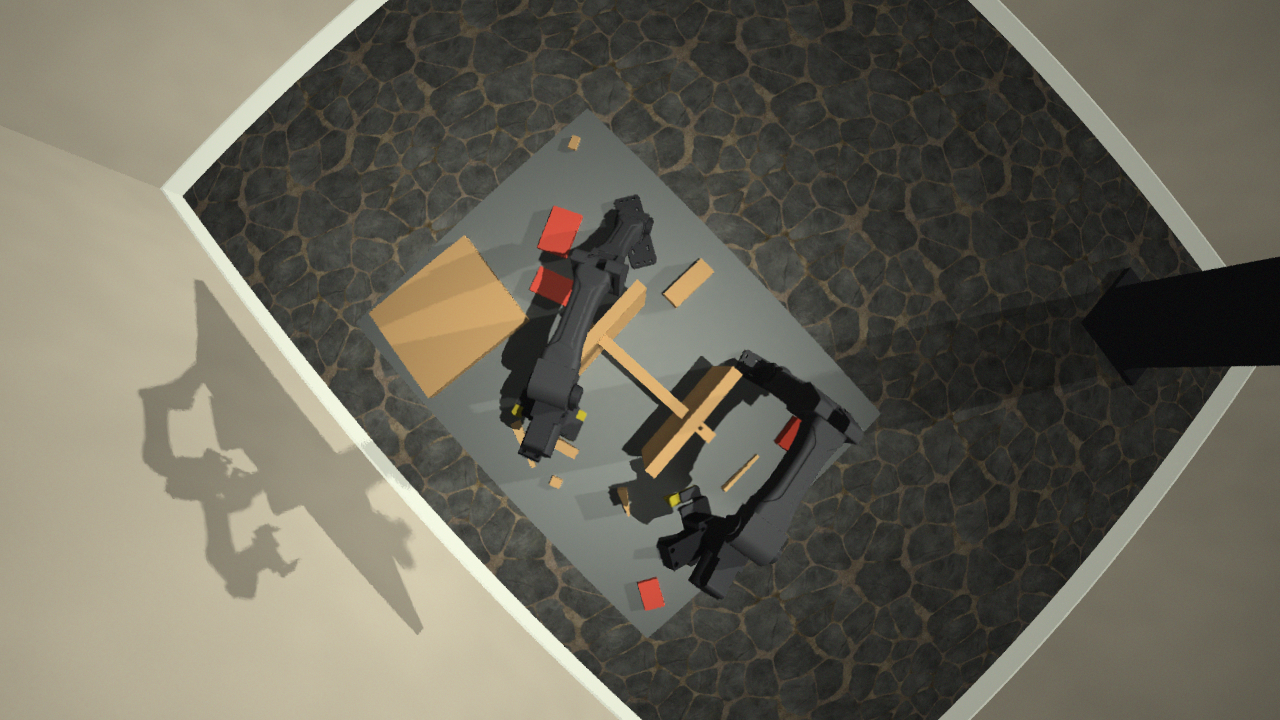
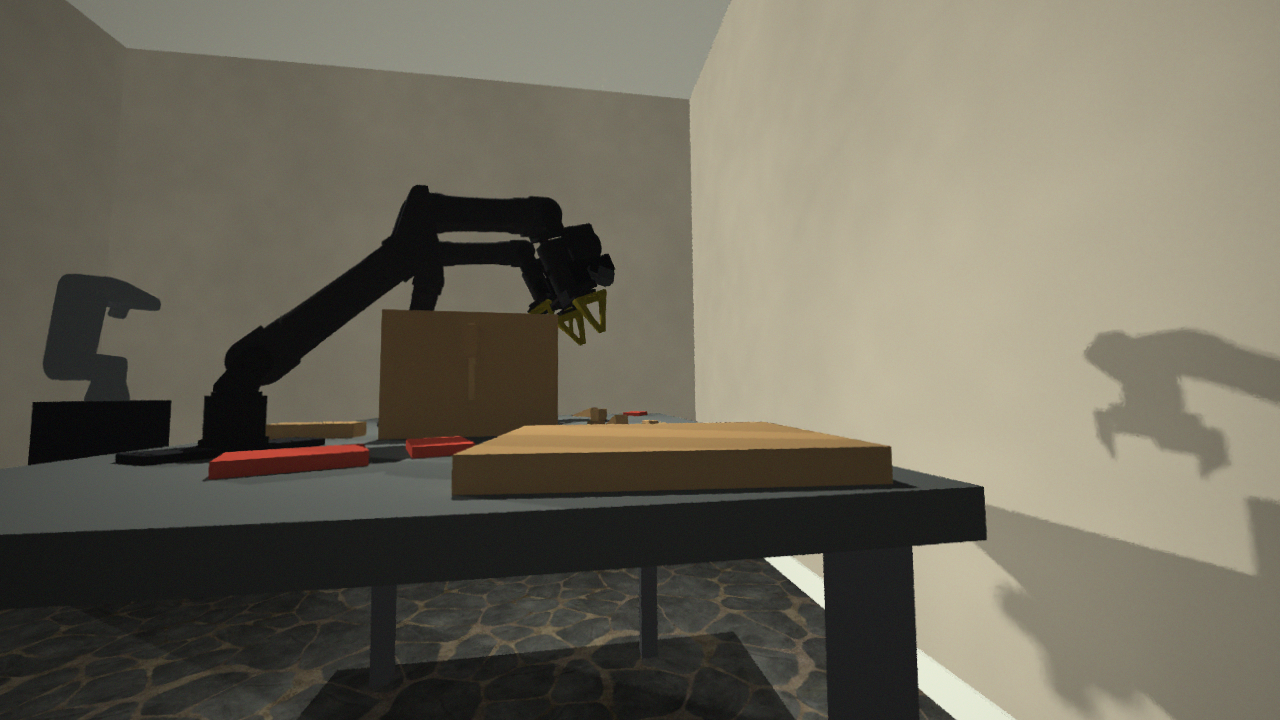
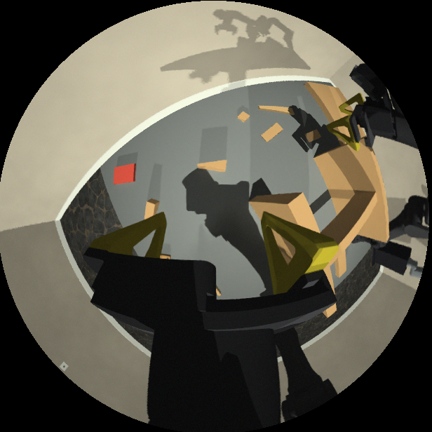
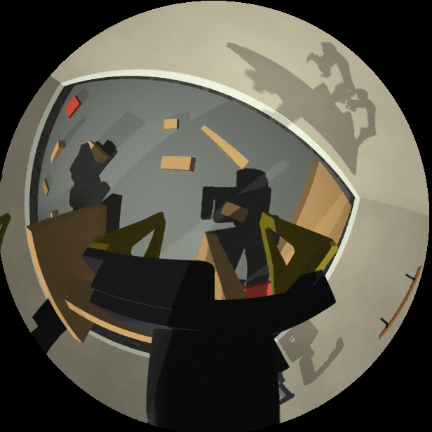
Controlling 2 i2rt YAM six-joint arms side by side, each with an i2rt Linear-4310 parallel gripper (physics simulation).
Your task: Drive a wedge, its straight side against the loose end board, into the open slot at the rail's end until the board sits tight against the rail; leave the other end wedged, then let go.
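Frame: origin at the left arm's base, x ahead, y left, z up, level; millimetres.
Where they show: left gripper, fingertip midpoint: [image 1: 671,518] [image 2: 563,332]; right gripper, fingertip midpoint: [image 2: 592,338]; left arm's base, origin of the base link: [image 1: 771,378].
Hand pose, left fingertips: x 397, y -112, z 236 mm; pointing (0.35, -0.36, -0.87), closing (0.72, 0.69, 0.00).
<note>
Things, the pixels of their centre, and the offset from my left fingertips. "spot": a spot on its surface instead.
- rail, body centre: [image 2: 482,352] [image 1: 642,376] 233 mm back, 197 mm right, 76 mm down
- lower-right end board, surface spot: [image 1: 717,394] spot: 276 mm back, 39 mm right, 19 mm down
- rail's end, surface spot: [image 1: 708,435] spot: 189 mm back, 7 mm right, 50 mm down
- narrow vertical piece, body centre: [image 2: 471,361] 271 mm back, 357 mm right, 107 mm down
- large flat board, body centre: [image 2: 658,446] [image 1: 447,316] 118 mm back, 734 mm right, 221 mm down
- red block, body centre: [image 1: 651,593] [image 2: 635,413] 272 mm ahead, 112 mm left, 231 mm down
- thin strip, body centre: [image 1: 740,472] 134 mm back, 158 mm left, 230 mm down
- wooden block, body centre: [image 2: 317,430] [image 1: 688,283] 510 mm back, 208 mm right, 223 mm down
The rail [image 1: 642,376] spans two upright end boards. The lower-right end board [image 1: 717,394] [image 3: 295,210] has the rail's end [image 1: 708,435] sticking out, with a small dark opening. The other end board [image 1: 628,308] [image 2: 420,376] carries a narrow vertical piece [image 2: 471,376] on its outer face; my right arm partly covers it from above. A tapered wedge [image 3: 215,165] [image 4: 99,151] lies loose; another wedge-like piece [image 3: 151,208] [image 4: 58,150] lies nearby. My left gripper [image 3: 213,216] is open and empty above the table, left of that wedge. My right gripper [image 1: 547,413] [image 4: 212,217] is open and empty above loose wooden pieces.
A large flat board [image 1: 447,317] [image 2: 671,465] lies at the table's left. Red blocks [image 1: 560,230] [image 1: 551,285] lie beside my right arm; another red block [image 1: 650,593] [image 3: 124,173] lies near a corner. A thin strip [image 1: 740,472] and a wooden block [image 1: 687,282] lie apart.
</note>
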